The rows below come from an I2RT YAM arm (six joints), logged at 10 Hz.
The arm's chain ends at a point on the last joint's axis. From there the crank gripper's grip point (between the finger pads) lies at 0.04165 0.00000 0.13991 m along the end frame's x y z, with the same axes.
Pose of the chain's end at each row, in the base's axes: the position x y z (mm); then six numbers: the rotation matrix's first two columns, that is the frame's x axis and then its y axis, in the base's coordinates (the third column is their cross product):
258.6 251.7 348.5 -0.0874 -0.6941 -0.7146 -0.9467 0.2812 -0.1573
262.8 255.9 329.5 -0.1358 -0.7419 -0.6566 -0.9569 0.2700 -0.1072
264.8 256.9 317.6 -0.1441 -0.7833 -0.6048 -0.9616 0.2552 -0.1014
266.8 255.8 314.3 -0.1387 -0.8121 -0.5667 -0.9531 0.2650 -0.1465
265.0 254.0 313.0 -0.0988 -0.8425 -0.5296 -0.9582 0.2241 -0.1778
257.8 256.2 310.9 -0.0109 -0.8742 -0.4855 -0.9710 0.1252 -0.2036
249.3 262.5 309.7 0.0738 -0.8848 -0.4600 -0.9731 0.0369 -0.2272
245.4 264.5 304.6 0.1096 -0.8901 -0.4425 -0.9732 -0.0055 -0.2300
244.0 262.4 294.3 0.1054 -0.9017 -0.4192 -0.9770 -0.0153 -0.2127
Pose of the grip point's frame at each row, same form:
298.3 315.5 223.4 -0.0874 -0.6941 -0.7146 -0.9467 0.2812 -0.1573
293.1 310.9 197.7 -0.1358 -0.7419 -0.6566 -0.9569 0.2700 -0.1072
291.5 303.6 181.9 -0.1441 -0.7833 -0.6048 -0.9616 0.2552 -0.1014
298.7 294.7 177.3 -0.1387 -0.8121 -0.5667 -0.9531 0.2650 -0.1465
298.4 287.5 174.9 -0.0988 -0.8425 -0.5296 -0.9582 0.2241 -0.1778
290.8 285.4 171.7 -0.0109 -0.8742 -0.4855 -0.9710 0.1252 -0.2036
282.9 290.6 170.5 0.0738 -0.8848 -0.4600 -0.9731 0.0369 -0.2272
278.3 291.2 164.9 0.1096 -0.8901 -0.4425 -0.9732 -0.0055 -0.2300
274.3 285.3 153.4 0.1054 -0.9017 -0.4192 -0.9770 -0.0153 -0.2127

